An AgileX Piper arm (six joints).
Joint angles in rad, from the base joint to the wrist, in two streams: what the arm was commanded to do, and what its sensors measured. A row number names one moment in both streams.
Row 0, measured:
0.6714 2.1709 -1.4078 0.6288 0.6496 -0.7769
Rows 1 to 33, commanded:
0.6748 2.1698 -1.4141 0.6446 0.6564 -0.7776
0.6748 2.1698 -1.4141 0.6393 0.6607 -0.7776
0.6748 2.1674 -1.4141 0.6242 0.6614 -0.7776
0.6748 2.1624 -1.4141 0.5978 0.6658 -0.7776
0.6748 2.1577 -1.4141 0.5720 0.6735 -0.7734
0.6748 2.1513 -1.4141 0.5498 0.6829 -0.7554
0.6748 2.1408 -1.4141 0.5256 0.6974 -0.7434
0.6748 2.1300 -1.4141 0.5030 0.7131 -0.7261
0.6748 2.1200 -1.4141 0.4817 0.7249 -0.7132
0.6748 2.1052 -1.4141 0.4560 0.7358 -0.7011
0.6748 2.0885 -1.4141 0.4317 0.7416 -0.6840
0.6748 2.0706 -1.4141 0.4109 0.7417 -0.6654
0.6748 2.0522 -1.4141 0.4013 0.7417 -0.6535
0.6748 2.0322 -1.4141 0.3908 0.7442 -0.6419
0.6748 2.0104 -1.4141 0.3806 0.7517 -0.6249
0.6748 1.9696 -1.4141 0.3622 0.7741 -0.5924
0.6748 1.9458 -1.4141 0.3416 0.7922 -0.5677
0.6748 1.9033 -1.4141 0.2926 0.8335 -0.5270
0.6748 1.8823 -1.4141 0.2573 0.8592 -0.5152
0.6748 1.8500 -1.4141 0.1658 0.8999 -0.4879
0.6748 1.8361 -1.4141 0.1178 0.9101 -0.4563
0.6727 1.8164 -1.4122 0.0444 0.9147 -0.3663
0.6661 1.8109 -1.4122 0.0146 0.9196 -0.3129
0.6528 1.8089 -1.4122 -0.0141 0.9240 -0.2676
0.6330 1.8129 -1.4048 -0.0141 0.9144 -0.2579
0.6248 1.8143 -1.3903 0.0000 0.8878 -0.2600
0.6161 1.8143 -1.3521 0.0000 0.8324 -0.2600
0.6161 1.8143 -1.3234 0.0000 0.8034 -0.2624
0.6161 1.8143 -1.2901 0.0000 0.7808 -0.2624
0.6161 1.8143 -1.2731 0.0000 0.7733 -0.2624
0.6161 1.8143 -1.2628 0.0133 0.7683 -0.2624
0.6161 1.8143 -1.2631 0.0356 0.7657 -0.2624
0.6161 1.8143 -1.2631 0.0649 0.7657 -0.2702
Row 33, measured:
0.6198 1.8168 -1.2752 0.0105 0.7967 -0.2663
